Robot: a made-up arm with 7 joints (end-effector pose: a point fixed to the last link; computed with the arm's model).
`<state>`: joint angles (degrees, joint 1 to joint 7).
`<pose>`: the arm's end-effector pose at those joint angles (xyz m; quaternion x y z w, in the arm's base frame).
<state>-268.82 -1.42 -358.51 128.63 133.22 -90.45 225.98</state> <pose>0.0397 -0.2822 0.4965 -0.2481 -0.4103 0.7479 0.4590</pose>
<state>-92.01 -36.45 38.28 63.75 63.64 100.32 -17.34</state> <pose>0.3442 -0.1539 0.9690 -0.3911 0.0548 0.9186 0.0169</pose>
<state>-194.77 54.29 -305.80 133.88 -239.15 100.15 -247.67</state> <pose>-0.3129 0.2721 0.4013 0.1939 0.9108 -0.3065 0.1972</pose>
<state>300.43 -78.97 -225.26 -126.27 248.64 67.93 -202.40</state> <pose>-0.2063 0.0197 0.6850 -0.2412 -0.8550 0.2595 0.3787</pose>
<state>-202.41 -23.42 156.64 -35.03 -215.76 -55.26 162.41</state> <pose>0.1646 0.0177 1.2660 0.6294 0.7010 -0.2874 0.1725</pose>
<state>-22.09 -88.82 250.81 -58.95 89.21 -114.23 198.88</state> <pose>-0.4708 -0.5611 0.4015 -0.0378 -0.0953 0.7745 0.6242</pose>
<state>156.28 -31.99 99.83 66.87 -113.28 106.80 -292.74</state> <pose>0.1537 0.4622 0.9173 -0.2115 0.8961 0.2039 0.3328</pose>
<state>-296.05 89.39 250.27 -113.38 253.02 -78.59 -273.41</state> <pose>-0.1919 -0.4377 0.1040 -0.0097 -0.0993 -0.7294 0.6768</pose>
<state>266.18 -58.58 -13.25 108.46 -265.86 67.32 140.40</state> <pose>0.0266 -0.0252 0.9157 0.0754 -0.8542 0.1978 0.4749</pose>
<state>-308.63 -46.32 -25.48 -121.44 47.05 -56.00 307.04</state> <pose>-0.3253 0.1993 0.1961 -0.2446 -0.1381 0.9000 0.3333</pose>
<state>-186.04 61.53 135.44 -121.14 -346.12 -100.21 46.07</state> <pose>-0.2155 -0.2141 0.2456 0.6407 -0.2141 -0.3335 0.6576</pose>
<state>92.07 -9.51 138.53 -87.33 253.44 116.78 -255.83</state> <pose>0.1731 -0.2599 0.8508 -0.6191 -0.0260 -0.7669 0.1669</pose>
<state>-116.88 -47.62 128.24 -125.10 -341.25 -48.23 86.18</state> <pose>-0.2772 -0.0523 0.5989 0.1660 0.4999 -0.6243 0.5769</pose>
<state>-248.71 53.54 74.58 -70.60 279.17 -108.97 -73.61</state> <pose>0.1761 -0.4197 0.8705 0.8110 0.3201 -0.0627 0.4857</pose>
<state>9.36 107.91 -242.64 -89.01 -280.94 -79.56 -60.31</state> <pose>0.3844 0.2865 -0.0455 -0.0612 0.2759 0.1536 0.9468</pose>
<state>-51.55 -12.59 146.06 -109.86 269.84 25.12 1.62</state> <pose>0.0301 0.4289 0.7207 0.6253 -0.2474 -0.1255 0.7294</pose>
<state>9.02 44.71 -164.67 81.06 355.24 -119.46 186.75</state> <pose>0.2067 0.0781 1.0225 0.7140 -0.2245 -0.6623 0.0345</pose>
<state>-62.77 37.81 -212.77 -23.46 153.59 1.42 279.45</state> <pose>0.2155 0.6909 1.0004 0.2084 -0.8422 0.4496 0.2123</pose>
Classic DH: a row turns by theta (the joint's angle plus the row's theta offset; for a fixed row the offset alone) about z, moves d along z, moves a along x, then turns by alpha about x. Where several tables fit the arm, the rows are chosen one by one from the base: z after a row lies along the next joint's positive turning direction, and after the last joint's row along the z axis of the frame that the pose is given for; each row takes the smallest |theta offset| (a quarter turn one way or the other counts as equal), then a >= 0, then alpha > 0; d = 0 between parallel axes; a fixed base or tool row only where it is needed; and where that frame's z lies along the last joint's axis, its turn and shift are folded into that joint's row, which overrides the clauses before.
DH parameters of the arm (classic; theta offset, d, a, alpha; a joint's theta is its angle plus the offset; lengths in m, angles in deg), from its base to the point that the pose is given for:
base (fixed): 0 0 0 180
joint 1: 0 -0.359 0 90
joint 2: 0 -0.009 0 -90
joint 3: 0 -0.454 0 90
joint 4: 0 -0.019 0 -90
joint 5: 0 -0.424 0 90
joint 6: 0 0 0 -90
joint 7: 0 -0.111 0 0

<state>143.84 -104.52 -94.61 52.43 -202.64 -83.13 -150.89</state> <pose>0.7227 0.0372 0.1441 -0.2772 -0.5434 -0.7717 0.1800</pose>
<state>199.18 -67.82 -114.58 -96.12 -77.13 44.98 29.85</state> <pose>0.4703 0.3541 0.6615 0.6013 -0.0475 -0.3569 0.7133</pose>
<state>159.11 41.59 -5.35 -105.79 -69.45 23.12 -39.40</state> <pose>0.1422 0.0916 0.9412 0.7565 -0.4472 -0.4048 0.2527</pose>
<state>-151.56 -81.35 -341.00 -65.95 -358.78 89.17 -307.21</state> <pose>0.6381 -0.4395 0.1407 -0.6331 -0.5908 0.2379 0.4399</pose>
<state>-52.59 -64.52 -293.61 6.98 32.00 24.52 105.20</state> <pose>-0.4362 -0.7685 0.7776 -0.3342 0.7520 0.5000 0.2698</pose>
